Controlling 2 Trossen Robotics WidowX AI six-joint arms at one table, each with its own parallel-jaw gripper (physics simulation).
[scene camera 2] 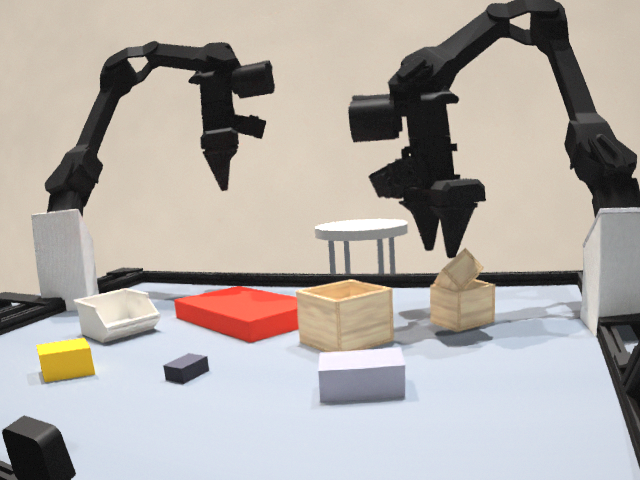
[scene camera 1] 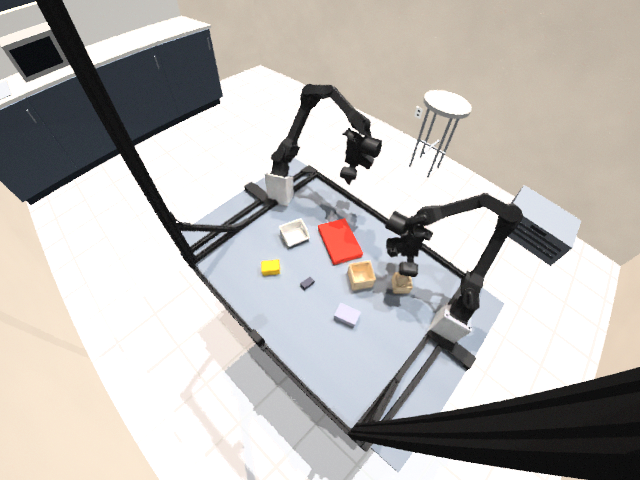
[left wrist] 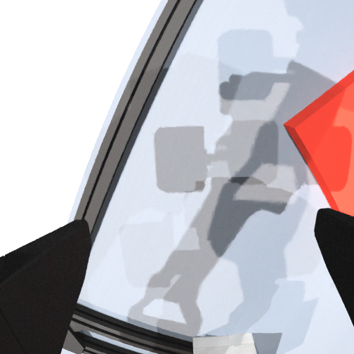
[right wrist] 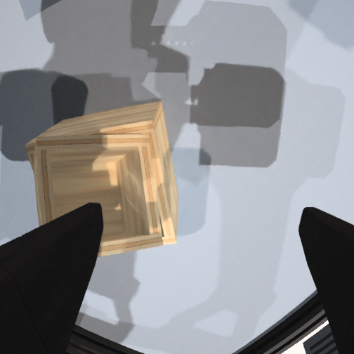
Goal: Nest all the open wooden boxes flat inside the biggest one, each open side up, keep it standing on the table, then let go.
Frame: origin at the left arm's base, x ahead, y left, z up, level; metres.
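Seen in the pictures: left gripper, fingertip midpoint: (scene camera 2: 224,190); right gripper, fingertip midpoint: (scene camera 2: 440,254); left arm's base at its link origin: (scene camera 2: 62,226) (scene camera 1: 278,175); right arm's base at its link origin: (scene camera 2: 623,225) (scene camera 1: 458,315).
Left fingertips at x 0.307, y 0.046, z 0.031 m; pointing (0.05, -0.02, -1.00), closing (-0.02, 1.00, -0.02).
Observation:
Offsets run from my left fingertips to a thing's top centre.
The biggest open wooden box {0.142 m ahead, 0.352 m right, 0.111 m down} (scene camera 1: 361,282) (scene camera 2: 345,321) stands upright mid-table, open side up. A middle-sized wooden box {0.301 m ahead, 0.332 m right, 0.126 m down} (scene camera 1: 401,290) (scene camera 2: 461,310) (right wrist: 171,200) stands apart at its right in both scene views. The smallest wooden box {0.295 m ahead, 0.332 m right, 0.076 m down} (scene camera 2: 461,269) (right wrist: 82,182) is tilted in that box's mouth, partly sticking out above its rim. My right gripper (scene camera 2: 440,253) (right wrist: 204,218) is open and empty, just above the small box in scene camera 2; one fingertip overlaps the boxes in the right wrist view. My left gripper (scene camera 2: 223,189) (left wrist: 205,228) is open and empty, high above the table's back left.
A red slab {0.020 m ahead, 0.207 m right, 0.149 m down} (scene camera 1: 340,241) (scene camera 2: 242,311) lies left of the biggest box. A lilac block {0.131 m ahead, 0.515 m right, 0.143 m down} (scene camera 1: 347,315) (scene camera 2: 361,375) is in front of it. A white tray {0.167 m back, 0.240 m right, 0.125 m down} (scene camera 1: 294,233) (scene camera 2: 117,316), a yellow block {0.202 m back, 0.418 m right, 0.143 m down} (scene camera 1: 270,267) (scene camera 2: 66,360) and a dark block {0.046 m back, 0.433 m right, 0.159 m down} (scene camera 1: 307,283) (scene camera 2: 186,367) are farther left.

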